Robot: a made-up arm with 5 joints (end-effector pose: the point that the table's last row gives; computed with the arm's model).
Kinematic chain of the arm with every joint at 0, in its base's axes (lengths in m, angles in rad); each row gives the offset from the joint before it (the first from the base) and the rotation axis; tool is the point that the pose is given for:
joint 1: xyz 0 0 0.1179 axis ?
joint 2: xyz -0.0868 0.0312 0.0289 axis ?
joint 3: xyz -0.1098 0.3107 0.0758 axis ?
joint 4: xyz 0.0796 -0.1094 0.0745 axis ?
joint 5: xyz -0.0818 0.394 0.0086 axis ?
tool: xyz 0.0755 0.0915 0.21
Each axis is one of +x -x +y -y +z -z.
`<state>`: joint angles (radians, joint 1 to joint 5).
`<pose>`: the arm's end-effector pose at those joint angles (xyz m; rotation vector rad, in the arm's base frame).
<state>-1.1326 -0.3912 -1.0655 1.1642 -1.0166</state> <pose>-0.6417 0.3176 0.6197 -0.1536 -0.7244 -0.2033</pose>
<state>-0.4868 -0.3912 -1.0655 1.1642 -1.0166</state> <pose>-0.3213 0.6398 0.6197 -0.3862 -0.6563 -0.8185</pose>
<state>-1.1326 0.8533 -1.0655 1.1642 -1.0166</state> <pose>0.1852 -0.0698 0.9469 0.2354 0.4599 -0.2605</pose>
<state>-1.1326 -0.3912 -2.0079 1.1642 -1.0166</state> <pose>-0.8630 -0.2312 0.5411 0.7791 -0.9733 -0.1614</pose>
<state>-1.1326 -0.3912 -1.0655 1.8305 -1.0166</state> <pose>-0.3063 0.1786 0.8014 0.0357 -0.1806 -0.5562</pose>
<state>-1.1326 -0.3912 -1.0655 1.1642 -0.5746</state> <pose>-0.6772 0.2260 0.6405 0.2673 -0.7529 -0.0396</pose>
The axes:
joint 1: -z
joint 2: +x
joint 3: +y
joint 4: -z
joint 5: +x

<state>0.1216 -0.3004 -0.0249 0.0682 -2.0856</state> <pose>0.0039 0.7292 -0.0903 -2.3794 0.1931 -0.1373</pose>
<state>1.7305 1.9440 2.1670 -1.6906 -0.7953</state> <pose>-0.4331 -0.1668 0.1090 0.7426 -1.7431 1.2312</pose>
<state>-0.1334 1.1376 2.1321 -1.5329 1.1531</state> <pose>0.0945 0.0602 0.3643 -1.3082 -1.6704 -0.7547</pose>
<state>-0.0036 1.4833 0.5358 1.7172 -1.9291</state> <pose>0.3076 0.3551 0.2450 -0.7887 1.6415 0.6361</pose>
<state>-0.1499 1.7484 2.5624 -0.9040 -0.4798</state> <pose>0.2611 -0.1172 0.6724 -1.3808 -0.8974 -2.4296</pose>
